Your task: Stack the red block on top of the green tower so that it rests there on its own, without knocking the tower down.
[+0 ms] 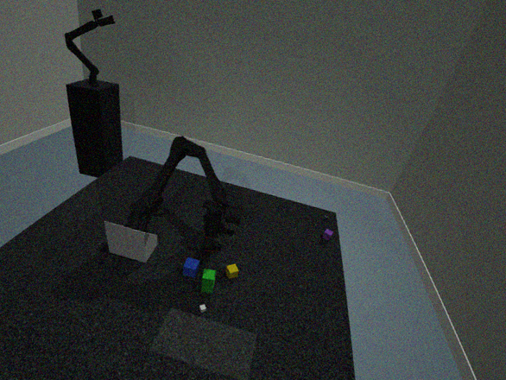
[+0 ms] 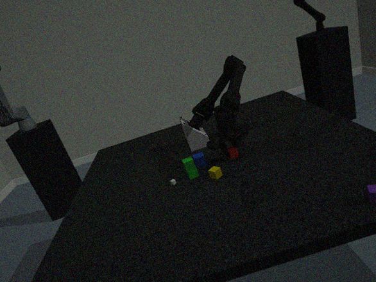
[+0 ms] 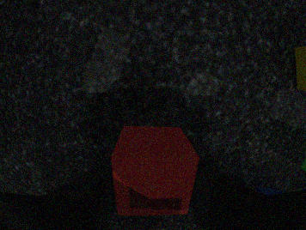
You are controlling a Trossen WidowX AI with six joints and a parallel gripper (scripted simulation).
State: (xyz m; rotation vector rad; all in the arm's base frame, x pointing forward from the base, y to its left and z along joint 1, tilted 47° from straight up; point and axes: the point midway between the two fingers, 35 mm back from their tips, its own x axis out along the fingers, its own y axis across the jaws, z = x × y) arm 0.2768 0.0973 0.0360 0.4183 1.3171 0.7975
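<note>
The blue block lies 40 mm behind my gripper tip, 140 mm to the right of it and 10 mm above it. Also, from my gripper tip: red block (10 mm above); then small white cube (40 mm ahead, 280 mm to the right); then yellow block (110 mm ahead, 110 mm to the right, 10 mm above).
</note>
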